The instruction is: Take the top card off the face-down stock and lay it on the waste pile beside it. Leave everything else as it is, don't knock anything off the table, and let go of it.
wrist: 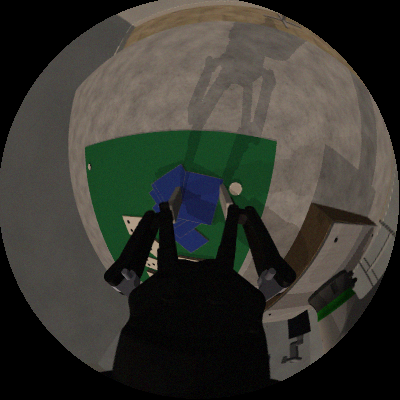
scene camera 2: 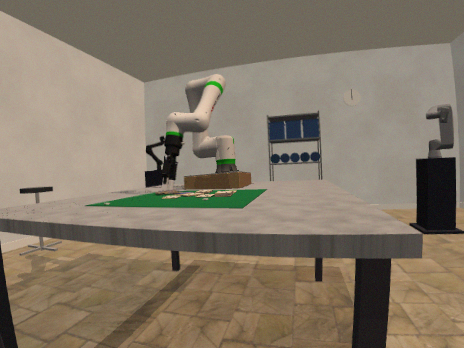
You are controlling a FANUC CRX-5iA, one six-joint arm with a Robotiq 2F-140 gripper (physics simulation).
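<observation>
A blue-backed card [wrist: 202,210] lies level between the fingertips in the wrist view, its two long sides against the pads. My gripper [scene camera 2: 170,183] [wrist: 199,192] is partly closed on it, low over the green mat [scene camera 2: 235,201] [wrist: 120,155]. More blue-backed cards [wrist: 167,181] fan out from under its left side, and others [wrist: 193,241] show below its lower edge. Which of these belong to the stock and which to the waste pile I cannot tell. The gap under the held card is hidden.
A pale round disc [wrist: 235,188] lies just right of the right fingertip. Face-up cards [wrist: 132,226] [scene camera 2: 225,193] lie on the mat. A small pale piece [scene camera 2: 107,203] [wrist: 89,166] is near the mat's edge. The wooden base block [scene camera 2: 217,180] [wrist: 310,234] stands behind, under the arm.
</observation>
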